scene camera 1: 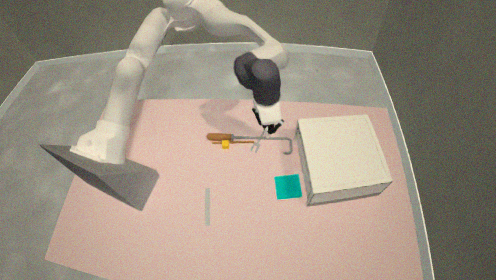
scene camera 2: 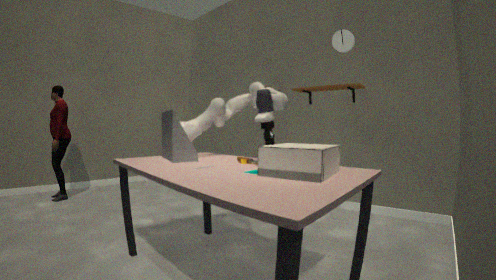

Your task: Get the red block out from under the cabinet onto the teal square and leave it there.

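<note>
The red block does not show in either view. The cream cabinet (scene camera 1: 342, 150) (scene camera 2: 290, 159) stands on the right of the table. The teal square (scene camera 1: 288, 187) (scene camera 2: 251, 172) lies just left of it. A hook tool with a brown handle (scene camera 1: 219, 136) lies left of the cabinet, its bent end near the cabinet's left side. A grey wrench (scene camera 1: 255, 147) lies across its shaft. My gripper (scene camera 1: 271, 130) (scene camera 2: 269, 142) points down over the wrench's far end and looks shut on it; the fingertips partly hide that end, and the cabinet hides them in scene camera 2.
A yellow block (scene camera 1: 225, 144) (scene camera 2: 243, 161) touches or nearly touches a thin orange stick (scene camera 1: 242, 142) beside the hook tool. A pale grey strip (scene camera 1: 207, 207) lies left of the teal square. The arm's grey wedge-shaped base (scene camera 1: 131, 185) (scene camera 2: 179, 145) stands at the left.
</note>
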